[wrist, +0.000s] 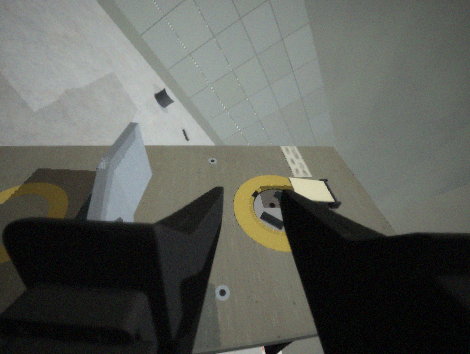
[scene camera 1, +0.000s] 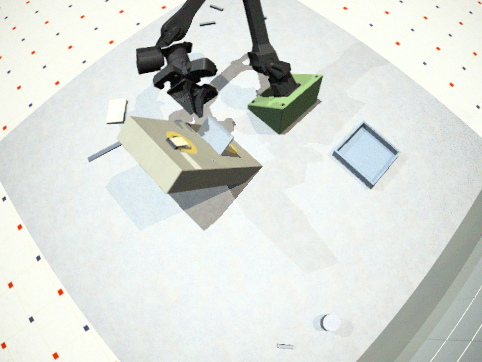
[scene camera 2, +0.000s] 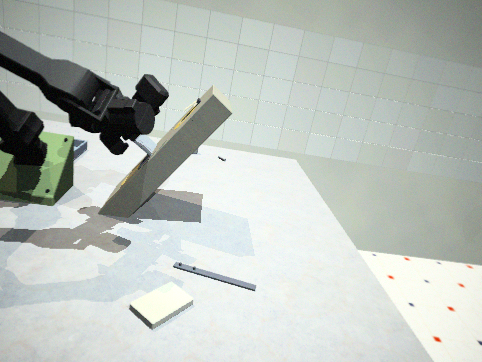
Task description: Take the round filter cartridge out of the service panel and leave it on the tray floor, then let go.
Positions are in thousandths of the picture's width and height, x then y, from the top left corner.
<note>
In view: my gripper (scene camera 1: 408,319), a round filter cartridge (wrist: 567,583) and a cream latch tab (wrist: 669,538).
My gripper also shows in the wrist view (wrist: 537,555) and in scene camera 2 (scene camera 2: 321,319).
</note>
